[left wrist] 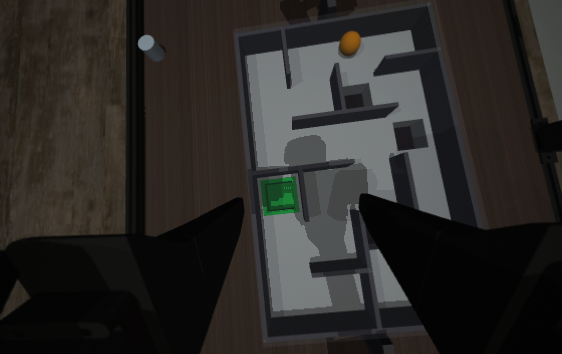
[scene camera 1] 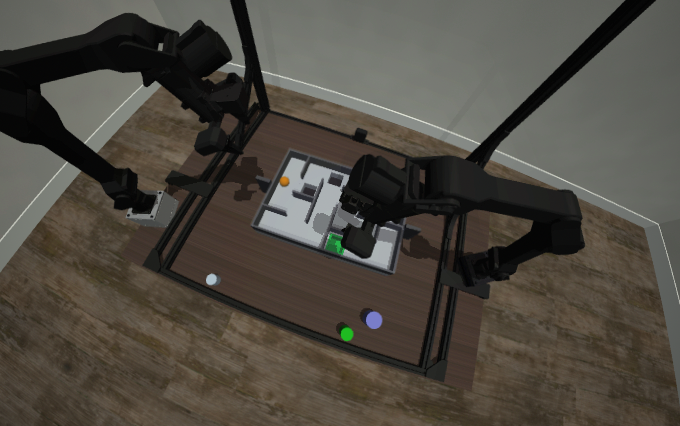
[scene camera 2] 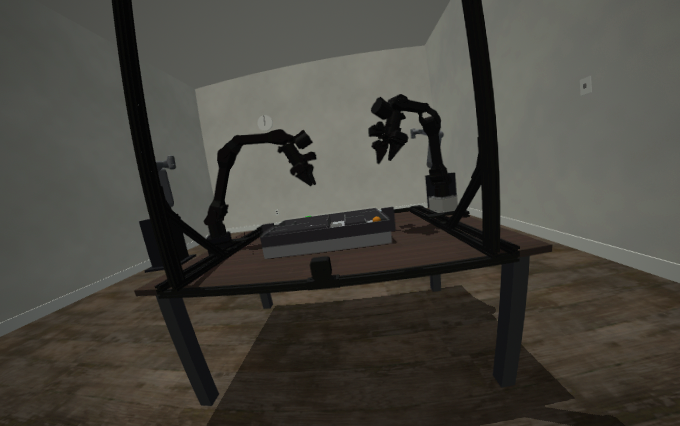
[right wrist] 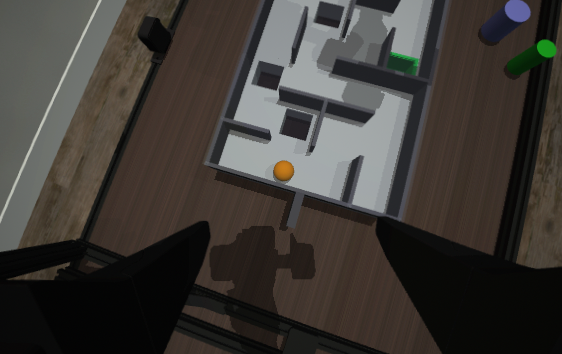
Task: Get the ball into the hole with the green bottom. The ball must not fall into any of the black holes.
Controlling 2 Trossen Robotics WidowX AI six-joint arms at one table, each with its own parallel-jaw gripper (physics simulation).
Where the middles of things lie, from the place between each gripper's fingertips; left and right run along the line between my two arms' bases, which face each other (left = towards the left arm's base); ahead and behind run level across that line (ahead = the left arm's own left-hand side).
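Measured from my right hand, the grey maze board (scene camera 1: pixel 301 207) is 23 cm below, 4 cm ahead and 25 cm to the left; the green ball (right wrist: pixel 533 56) is 25 cm below, 34 cm to the left and 41 cm ahead.
My left gripper is 18 cm above the grey maze board, 3 cm to the left of it and 9 cm past it. The green ball is 20 cm below my left hand, 6 cm to the left of it and 27 cm ahead of it.
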